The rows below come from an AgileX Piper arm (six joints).
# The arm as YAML. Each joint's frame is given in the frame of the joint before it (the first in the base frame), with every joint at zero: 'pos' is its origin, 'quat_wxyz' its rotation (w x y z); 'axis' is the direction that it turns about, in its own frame. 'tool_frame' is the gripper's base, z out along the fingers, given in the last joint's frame.
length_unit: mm
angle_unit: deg
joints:
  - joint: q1
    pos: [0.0, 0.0, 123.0]
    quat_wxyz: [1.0, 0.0, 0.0, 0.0]
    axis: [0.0, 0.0, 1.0]
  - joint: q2
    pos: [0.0, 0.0, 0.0]
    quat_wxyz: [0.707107, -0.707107, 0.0, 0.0]
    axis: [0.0, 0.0, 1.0]
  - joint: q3
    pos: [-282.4, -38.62, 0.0]
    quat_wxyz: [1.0, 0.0, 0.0, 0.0]
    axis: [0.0, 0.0, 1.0]
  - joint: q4
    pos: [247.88, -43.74, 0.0]
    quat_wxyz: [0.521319, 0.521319, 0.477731, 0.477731]
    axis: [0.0, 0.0, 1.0]
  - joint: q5
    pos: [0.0, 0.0, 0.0]
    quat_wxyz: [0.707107, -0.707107, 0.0, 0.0]
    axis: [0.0, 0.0, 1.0]
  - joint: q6
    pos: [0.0, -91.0, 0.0]
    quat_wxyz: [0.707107, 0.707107, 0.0, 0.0]
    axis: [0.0, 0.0, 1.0]
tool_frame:
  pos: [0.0, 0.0, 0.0]
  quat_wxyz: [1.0, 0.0, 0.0, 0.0]
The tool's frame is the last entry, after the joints.
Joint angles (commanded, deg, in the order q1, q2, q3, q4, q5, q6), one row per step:
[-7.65, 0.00, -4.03, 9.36, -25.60, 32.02]
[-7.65, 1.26, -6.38, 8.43, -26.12, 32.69]
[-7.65, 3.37, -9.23, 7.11, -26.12, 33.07]
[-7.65, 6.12, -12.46, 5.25, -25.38, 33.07]
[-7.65, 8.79, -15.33, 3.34, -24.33, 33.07]
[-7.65, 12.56, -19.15, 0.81, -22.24, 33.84]
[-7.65, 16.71, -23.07, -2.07, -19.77, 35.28]
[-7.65, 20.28, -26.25, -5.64, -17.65, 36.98]
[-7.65, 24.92, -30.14, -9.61, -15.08, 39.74]
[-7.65, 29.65, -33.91, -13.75, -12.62, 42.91]
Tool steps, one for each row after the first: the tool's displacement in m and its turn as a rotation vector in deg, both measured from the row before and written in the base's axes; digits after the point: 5 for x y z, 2 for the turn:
[-0.00169, 0.00075, 0.01301, -0.57, -1.59, 0.15]
[0.00037, 0.00087, 0.01453, -1.09, -0.62, -0.02]
[0.00277, 0.00103, 0.01519, -1.79, 0.50, -0.28]
[0.00417, 0.00084, 0.01267, -1.76, 1.09, -0.30]
[0.00787, 0.00066, 0.01540, -1.58, 2.26, 0.01]
[0.01058, 0.00019, 0.01448, -1.23, 2.89, 0.17]
[0.01047, 0.00021, 0.01071, -1.64, 2.79, 0.01]
[0.01501, -0.00076, 0.01184, -0.91, 3.55, 0.18]
[0.01675, -0.00147, 0.00996, -0.61, 3.64, 0.06]

